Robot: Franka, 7 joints.
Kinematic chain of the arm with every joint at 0, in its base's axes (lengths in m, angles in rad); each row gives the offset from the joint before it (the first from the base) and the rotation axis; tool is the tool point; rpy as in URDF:
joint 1: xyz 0 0 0.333 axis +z
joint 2: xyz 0 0 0 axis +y
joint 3: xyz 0 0 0.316 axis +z
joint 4: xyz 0.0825 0 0 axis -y
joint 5: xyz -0.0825 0 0.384 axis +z
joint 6: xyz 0 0 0 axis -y
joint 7: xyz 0.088 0 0 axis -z
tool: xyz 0 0 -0.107 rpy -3.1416 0 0
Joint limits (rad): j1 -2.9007..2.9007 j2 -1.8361..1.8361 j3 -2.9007..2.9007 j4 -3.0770..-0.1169 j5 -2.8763..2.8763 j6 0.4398..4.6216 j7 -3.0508..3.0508
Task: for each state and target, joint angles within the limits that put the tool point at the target. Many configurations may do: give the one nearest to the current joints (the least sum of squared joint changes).
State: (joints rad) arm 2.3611 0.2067 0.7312 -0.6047 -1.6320 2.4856 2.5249
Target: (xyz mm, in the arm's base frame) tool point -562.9 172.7 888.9
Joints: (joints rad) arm 2.2727 0.1696 0.6649 -1.0870 -1.6431 2.5053 2.5249
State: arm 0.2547 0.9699 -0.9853 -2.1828 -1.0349 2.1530 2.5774
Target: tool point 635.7 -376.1 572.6
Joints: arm 0.2370 0.7540 -1.1364 -1.2787 -1.0727 2.3276 2.5774
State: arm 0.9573 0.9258 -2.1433 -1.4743 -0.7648 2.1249 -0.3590
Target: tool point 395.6 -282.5 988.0
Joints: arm 0.5011 0.6365 -2.0259 -1.0282 -0.7737 2.4050 -0.3590
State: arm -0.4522 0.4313 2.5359 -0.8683 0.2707 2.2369 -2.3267
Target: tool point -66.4 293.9 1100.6
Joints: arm -0.4165 0.2625 2.5511 -0.8755 0.2725 2.2764 -2.3267
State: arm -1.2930 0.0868 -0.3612 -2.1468 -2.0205 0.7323 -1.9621
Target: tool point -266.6 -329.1 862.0
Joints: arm -1.4147 -0.1769 -0.4695 -1.5939 -2.1986 0.9124 -1.9621
